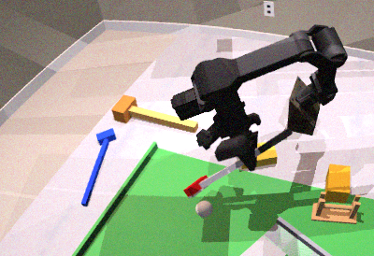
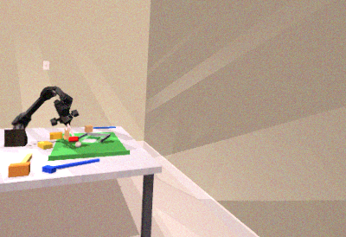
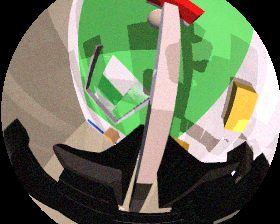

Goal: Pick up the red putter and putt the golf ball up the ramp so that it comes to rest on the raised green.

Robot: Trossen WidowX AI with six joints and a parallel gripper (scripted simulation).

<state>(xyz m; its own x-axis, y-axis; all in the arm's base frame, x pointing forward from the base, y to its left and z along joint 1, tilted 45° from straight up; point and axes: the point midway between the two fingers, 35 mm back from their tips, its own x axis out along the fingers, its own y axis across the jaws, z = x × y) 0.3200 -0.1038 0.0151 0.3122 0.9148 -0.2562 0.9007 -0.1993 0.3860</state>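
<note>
The white golf ball lies 7 cm ahead of my gripper tip, 10 cm to the right of it and 12 cm below it. Also, from my gripper tip: green mat 15 cm ahead, 3 cm to the left, 14 cm below; wooden stand 2 cm behind, 22 cm to the left, 10 cm below; orange block 10 cm behind, 21 cm to the left, 12 cm below.
</note>
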